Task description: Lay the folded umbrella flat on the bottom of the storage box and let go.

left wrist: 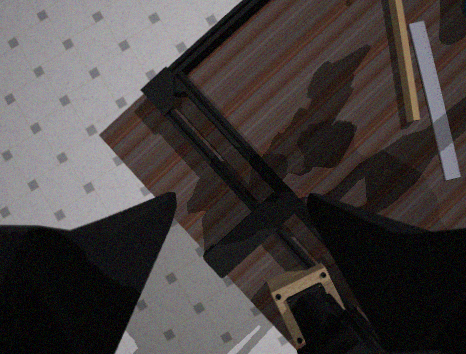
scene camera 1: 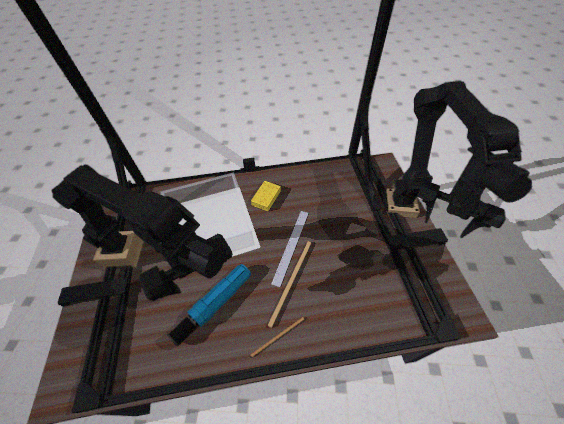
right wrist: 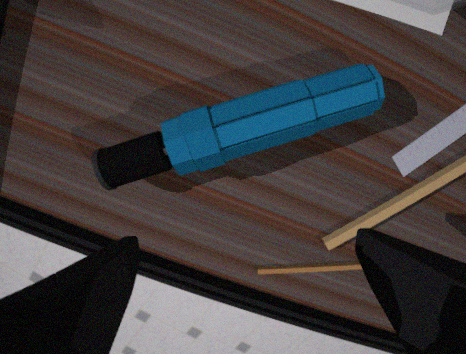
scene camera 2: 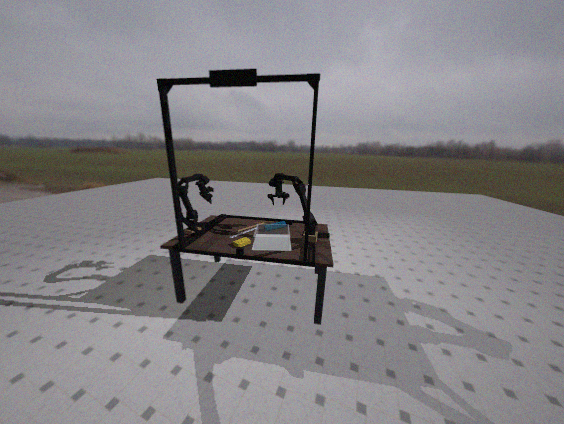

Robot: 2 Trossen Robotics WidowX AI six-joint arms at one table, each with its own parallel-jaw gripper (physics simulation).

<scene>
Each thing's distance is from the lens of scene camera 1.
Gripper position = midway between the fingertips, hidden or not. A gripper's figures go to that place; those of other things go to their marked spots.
my left gripper (scene camera 1: 443, 229): 0.87 m
my right gripper (scene camera 1: 197, 281): 0.73 m
folded umbrella (scene camera 1: 202, 311): 0.87 m
storage box (scene camera 1: 217, 205): 1.11 m
The marked spots on the storage box and the folded umbrella are 0.41 m apart.
</scene>
